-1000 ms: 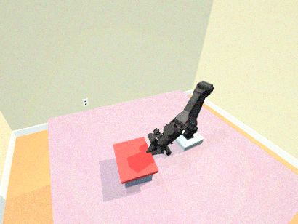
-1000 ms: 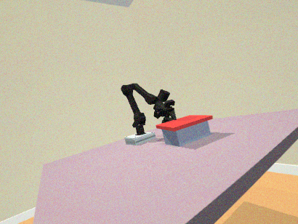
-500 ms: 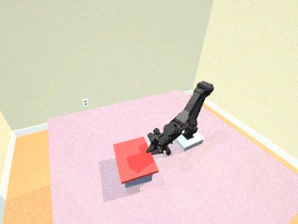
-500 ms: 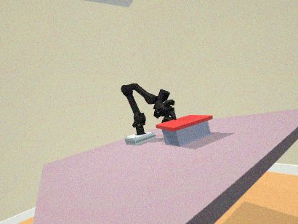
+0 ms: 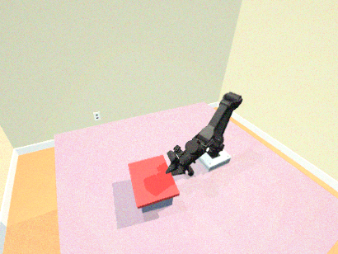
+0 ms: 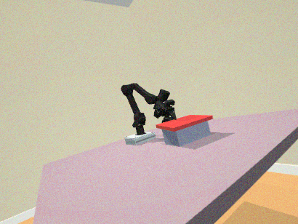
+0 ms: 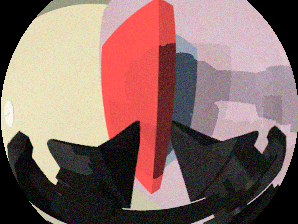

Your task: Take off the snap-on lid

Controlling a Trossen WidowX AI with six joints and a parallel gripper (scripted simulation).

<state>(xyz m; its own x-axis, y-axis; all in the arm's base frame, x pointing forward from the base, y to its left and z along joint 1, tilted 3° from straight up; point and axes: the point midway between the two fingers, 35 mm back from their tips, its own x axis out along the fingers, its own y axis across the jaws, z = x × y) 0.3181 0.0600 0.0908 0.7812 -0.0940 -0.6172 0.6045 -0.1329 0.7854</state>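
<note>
My gripper tip is now 8 cm short of the red lid and 1 cm to the left of it. From my gripper tip the other things lie so: grey-blue storage box: 8 cm ahead, 5 cm below, 1 cm to the right.
</note>
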